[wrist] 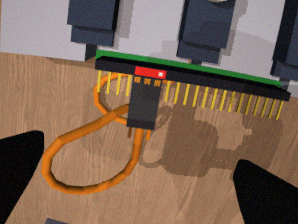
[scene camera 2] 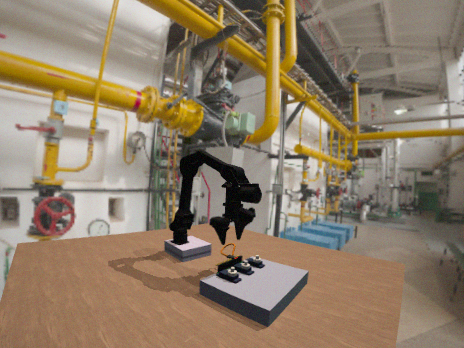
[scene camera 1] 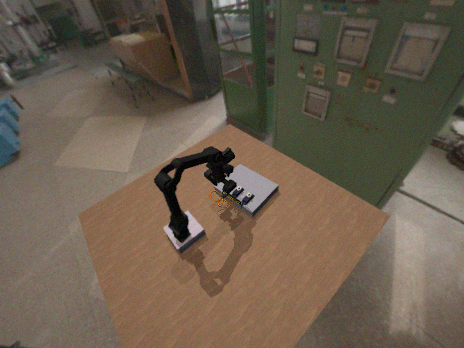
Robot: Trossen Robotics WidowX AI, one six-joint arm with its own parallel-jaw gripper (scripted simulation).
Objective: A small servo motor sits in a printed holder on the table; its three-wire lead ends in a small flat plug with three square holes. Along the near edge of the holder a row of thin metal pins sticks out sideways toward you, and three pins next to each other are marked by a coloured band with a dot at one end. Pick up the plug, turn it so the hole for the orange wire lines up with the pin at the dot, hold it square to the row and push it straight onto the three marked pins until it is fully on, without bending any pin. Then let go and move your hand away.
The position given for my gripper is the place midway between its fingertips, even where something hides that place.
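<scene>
You'd find my gripper (scene camera 2: 231, 242) open, holding nothing, and I see my gripper (wrist: 141, 156) as well. There's also a grey holder (scene camera 2: 262, 296), and I can see the grey holder (scene camera 1: 263, 189) again.
</scene>
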